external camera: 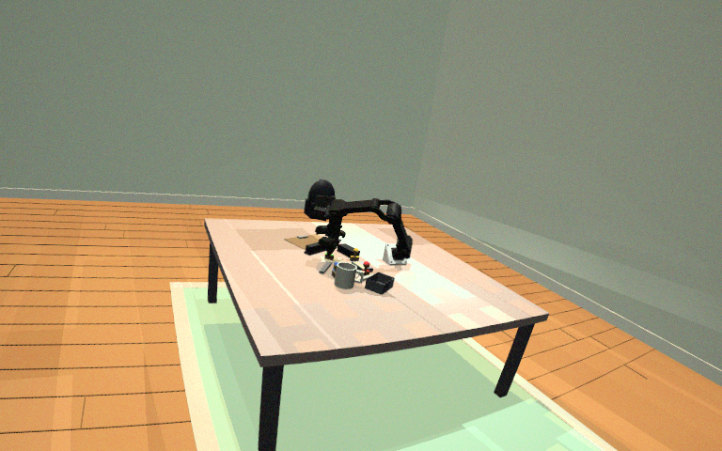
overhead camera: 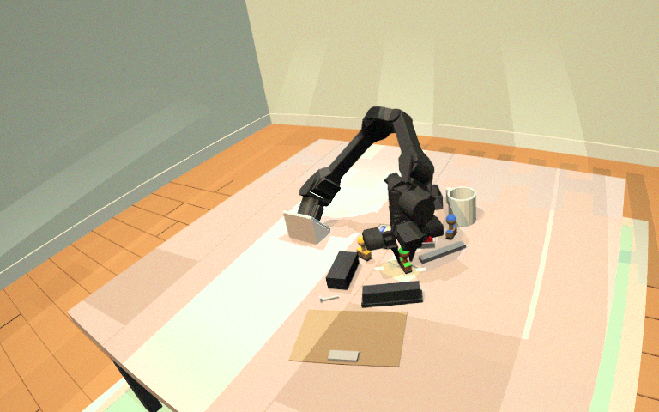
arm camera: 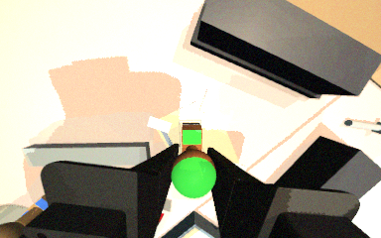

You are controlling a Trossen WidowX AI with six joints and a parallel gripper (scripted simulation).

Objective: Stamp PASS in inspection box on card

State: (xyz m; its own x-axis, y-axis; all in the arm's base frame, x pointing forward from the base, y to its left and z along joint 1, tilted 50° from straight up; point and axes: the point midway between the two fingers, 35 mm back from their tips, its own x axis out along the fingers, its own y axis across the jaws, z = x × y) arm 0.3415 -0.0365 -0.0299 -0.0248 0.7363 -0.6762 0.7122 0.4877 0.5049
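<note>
My gripper tip is now 3 cm above the cream card and 1 cm past it. Also, from my gripper tip: green-knobbed stamp: right at my gripper tip; then grey bar: 10 cm to the left, 6 cm ahead, 2 cm below; then black bar: 11 cm to the right, 2 cm ahead, 1 cm below.
</note>
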